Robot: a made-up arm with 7 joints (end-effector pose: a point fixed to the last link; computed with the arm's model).
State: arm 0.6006 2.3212 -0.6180 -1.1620 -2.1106 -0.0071 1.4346
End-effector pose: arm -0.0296 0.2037 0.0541 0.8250 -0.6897 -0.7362
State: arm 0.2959 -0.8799 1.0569 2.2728 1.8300 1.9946 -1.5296
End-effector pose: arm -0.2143 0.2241 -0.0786 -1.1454 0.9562 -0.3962
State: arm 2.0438 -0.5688 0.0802 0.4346 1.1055 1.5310 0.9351
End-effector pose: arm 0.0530 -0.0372 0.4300 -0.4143 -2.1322 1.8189
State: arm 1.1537 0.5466 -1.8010 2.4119 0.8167 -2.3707 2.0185
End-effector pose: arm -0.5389 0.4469 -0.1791 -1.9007 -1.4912 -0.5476
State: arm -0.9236 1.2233 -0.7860 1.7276 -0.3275 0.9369 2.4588
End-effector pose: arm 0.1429 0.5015 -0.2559 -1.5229 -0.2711 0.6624
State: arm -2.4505 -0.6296 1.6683 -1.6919 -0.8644 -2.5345 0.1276
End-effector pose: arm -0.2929 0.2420 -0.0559 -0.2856 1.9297 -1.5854
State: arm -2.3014 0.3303 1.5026 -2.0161 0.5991 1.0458 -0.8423
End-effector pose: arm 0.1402 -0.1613 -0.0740 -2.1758 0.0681 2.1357
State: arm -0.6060 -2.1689 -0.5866 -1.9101 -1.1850 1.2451 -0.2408
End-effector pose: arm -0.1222 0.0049 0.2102 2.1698 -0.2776 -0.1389
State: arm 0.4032 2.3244 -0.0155 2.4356 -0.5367 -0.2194 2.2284
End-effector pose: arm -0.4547 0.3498 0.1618 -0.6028 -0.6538 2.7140
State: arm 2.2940 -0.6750 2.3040 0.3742 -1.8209 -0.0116 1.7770
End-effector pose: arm 0.0592 -0.1298 -0.1068 1.0065 -1.4423 -0.2862
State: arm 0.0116 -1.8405 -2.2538 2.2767 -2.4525 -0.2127 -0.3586
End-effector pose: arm 0.3066 -0.3153 0.2480 -1.8346 -0.5529 -1.1511
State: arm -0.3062 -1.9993 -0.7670 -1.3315 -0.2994 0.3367 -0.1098
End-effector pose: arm -0.0016 -0.2067 0.1509 -2.8101 0.6736 1.0483
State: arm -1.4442 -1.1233 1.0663 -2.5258 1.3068 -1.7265 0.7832
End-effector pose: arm 0.2161 0.3227 -0.0992 1.8737 -0.4339 0.3548
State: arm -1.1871 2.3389 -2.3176 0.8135 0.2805 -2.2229 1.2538
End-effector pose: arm -0.0120 0.6070 0.0366 0.4434 0.8419 2.5525
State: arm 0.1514 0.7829 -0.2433 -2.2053 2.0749 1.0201 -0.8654
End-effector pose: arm -0.2703 0.0166 -0.2502 -0.3688 -0.2947 -2.9348
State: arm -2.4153 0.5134 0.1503 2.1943 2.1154 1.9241 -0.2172
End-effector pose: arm 0.2554 0.2561 -0.0353 0.8718 -2.1594 1.9349
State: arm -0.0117 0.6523 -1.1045 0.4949 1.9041 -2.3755 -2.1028
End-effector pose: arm 0.0367 -0.0465 -0.7190 1.7505 1.3540 -1.7793
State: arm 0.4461 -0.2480 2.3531 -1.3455 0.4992 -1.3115 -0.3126
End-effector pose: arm 0.0100 0.2110 -0.2065 0.6354 1.5581 -0.9280
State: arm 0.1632 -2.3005 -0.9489 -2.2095 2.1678 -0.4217 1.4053
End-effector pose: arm -0.1479 -0.2618 0.1748 -0.1973 0.9211 -1.3338
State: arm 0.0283 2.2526 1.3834 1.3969 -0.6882 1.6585 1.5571
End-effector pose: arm -0.1355 -0.0857 -0.1703 -0.3308 2.5210 -0.9630
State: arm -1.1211 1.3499 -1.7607 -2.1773 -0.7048 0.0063 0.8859
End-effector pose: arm 0.1437 0.4089 0.1664 -1.0493 -2.3887 0.2089
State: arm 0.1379 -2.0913 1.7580 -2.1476 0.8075 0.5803 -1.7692
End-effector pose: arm -0.1429 0.3731 -0.0171 -0.1002 1.5559 1.1217
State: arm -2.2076 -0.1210 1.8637 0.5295 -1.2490 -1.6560 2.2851
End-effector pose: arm 0.1431 -0.0246 0.1654 0.6183 -0.2454 1.2065
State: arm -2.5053 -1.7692 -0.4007 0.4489 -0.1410 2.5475 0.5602
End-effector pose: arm 0.3309 -0.0237 -0.2073 1.9262 -0.9790 -0.8462
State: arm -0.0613 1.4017 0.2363 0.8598 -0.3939 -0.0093 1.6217
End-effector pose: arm -0.2089 0.2148 -0.3886 2.3395 0.3486 -1.0042
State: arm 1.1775 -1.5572 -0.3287 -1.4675 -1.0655 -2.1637 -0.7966
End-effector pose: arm -0.3314 -0.0740 0.3959 1.6567 -0.6642 1.5716
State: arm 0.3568 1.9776 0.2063 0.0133 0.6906 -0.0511 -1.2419
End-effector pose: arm -0.1109 0.3430 0.0215 1.4341 0.3959 -0.0965
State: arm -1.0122 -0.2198 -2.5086 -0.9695 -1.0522 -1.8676 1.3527
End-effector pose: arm 0.4380 0.1524 -0.0309 2.5369 0.0939 -0.1675
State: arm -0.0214 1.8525 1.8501 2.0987 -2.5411 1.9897 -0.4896
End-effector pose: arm -0.0950 -0.0358 0.0065 2.2603 -0.5524 0.6602
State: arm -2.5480 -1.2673 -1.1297 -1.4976 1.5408 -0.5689 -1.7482
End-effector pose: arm 0.2142 -0.1596 0.2827 2.2113 1.3224 1.4261
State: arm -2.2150 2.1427 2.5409 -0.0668 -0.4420 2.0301 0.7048
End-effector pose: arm 0.0137 0.0397 0.4619 -1.9103 0.3063 -0.8235
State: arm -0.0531 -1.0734 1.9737 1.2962 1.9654 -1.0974 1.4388
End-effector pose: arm 0.0104 0.1166 0.4367 -0.4465 -1.6910 0.0913
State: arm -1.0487 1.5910 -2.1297 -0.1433 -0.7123 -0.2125 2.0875
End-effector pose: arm 0.2840 0.1599 -0.0307 -0.9343 2.2642 -0.4658
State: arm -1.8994 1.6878 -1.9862 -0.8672 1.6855 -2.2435 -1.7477
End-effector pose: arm 0.3090 0.0135 0.1585 -2.9252 0.0984 -0.5045
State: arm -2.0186 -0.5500 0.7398 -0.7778 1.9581 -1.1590 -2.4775
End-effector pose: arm 0.2662 -0.0347 0.1304 -0.3909 -0.5822 -1.1118
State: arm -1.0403 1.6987 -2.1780 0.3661 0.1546 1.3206 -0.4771
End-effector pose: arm 0.2593 0.4310 0.2528 1.8148 -1.4274 0.1005
